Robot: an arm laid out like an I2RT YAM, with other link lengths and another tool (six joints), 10 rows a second.
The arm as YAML. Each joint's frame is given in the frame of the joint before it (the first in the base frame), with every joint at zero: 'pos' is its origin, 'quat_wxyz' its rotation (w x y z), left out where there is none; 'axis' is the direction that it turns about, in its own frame. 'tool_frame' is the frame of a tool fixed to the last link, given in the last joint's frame.
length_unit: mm
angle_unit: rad
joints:
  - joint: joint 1
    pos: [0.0, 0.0, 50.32]
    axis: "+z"
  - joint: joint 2
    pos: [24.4, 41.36, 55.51]
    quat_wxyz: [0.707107, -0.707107, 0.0, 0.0]
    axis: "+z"
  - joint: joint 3
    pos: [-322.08, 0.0, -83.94]
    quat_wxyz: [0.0, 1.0, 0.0, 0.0]
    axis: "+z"
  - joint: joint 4
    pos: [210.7, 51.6, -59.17]
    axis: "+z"
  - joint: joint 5
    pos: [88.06, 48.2, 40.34]
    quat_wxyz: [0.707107, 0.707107, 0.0, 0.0]
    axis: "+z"
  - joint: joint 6
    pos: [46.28, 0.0, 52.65]
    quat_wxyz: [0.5, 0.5, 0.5, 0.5]
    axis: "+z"
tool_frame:
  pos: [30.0, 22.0, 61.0]
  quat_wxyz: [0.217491, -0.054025, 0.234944, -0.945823]
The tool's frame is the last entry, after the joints.
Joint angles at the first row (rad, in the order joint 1, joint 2, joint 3, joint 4, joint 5, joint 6):
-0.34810 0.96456 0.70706 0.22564 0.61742 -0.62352
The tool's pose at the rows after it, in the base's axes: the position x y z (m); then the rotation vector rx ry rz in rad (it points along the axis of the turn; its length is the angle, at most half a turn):
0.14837, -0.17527, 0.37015, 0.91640, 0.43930, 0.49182
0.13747, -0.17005, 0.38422, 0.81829, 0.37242, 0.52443
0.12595, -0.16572, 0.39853, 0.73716, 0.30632, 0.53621
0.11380, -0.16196, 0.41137, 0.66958, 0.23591, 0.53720
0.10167, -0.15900, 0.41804, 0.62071, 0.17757, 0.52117
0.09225, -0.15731, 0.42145, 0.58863, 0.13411, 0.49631
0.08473, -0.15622, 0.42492, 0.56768, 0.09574, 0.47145
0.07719, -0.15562, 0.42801, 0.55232, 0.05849, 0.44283
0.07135, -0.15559, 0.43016, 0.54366, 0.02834, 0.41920
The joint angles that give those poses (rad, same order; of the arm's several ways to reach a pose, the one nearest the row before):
-0.34806 0.90734 0.65784 0.35192 0.58732 -0.65938
-0.34811 0.86727 0.61514 0.49037 0.57087 -0.69791
-0.34812 0.83942 0.59223 0.60329 0.57010 -0.73223
-0.34775 0.81958 0.57661 0.70703 0.58115 -0.76084
-0.34809 0.80434 0.55259 0.80242 0.60216 -0.79252
-0.34965 0.79898 0.53120 0.88291 0.62578 -0.82416
-0.34998 0.79901 0.52088 0.94554 0.65177 -0.85129
-0.35422 0.80051 0.51441 1.00041 0.67843 -0.87643
-0.36141 0.80319 0.51172 1.03899 0.69908 -0.89211

